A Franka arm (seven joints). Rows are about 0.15 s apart.
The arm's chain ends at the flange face. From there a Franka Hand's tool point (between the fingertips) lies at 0.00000 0.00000 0.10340 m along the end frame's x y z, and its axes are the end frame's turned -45 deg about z.
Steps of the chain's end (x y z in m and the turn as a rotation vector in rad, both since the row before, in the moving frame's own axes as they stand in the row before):
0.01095 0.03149 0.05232 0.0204 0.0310 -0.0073
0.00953 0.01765 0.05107 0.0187 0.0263 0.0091
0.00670 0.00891 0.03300 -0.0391 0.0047 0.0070
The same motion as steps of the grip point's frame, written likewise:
-0.01076 0.03077 0.05225 -0.0075 0.0363 -0.0073
-0.00245 0.01979 0.05102 -0.0054 0.0318 0.0091
-0.00409 0.01423 0.03292 -0.0310 -0.0243 0.0070

